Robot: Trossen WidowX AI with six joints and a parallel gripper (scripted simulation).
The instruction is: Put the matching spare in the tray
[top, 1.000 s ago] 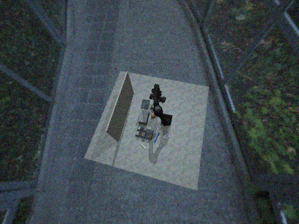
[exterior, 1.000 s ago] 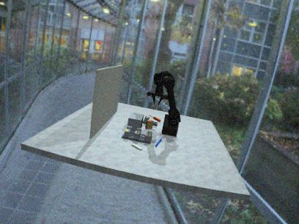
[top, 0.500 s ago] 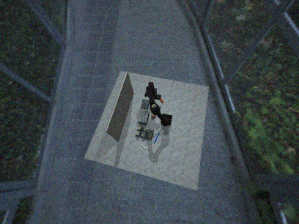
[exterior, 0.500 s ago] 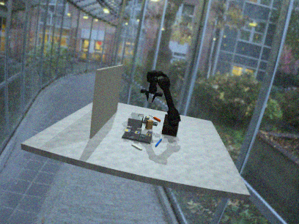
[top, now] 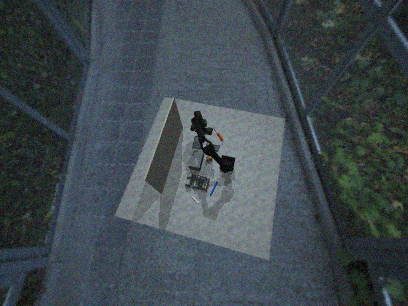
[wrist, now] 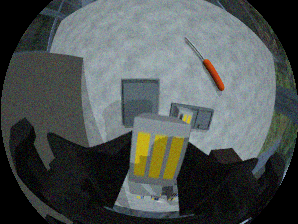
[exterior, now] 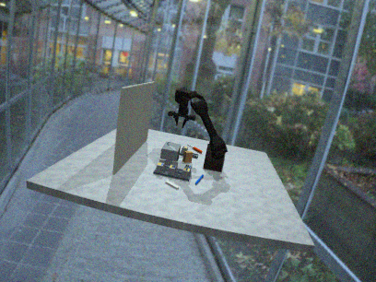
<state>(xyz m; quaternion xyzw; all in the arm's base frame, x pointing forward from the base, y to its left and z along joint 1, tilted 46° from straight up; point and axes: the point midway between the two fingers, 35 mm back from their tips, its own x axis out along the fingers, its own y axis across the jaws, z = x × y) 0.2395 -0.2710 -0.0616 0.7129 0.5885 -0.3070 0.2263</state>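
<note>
Right now my gripper tip is 5 cm short of the grey square tray and 17 cm above it. Round my gripper tip: tall white panel 27 cm ahead, 18 cm to the left, 5 cm above; blue pen 15 cm behind, 44 cm to the left, 17 cm below.
</note>
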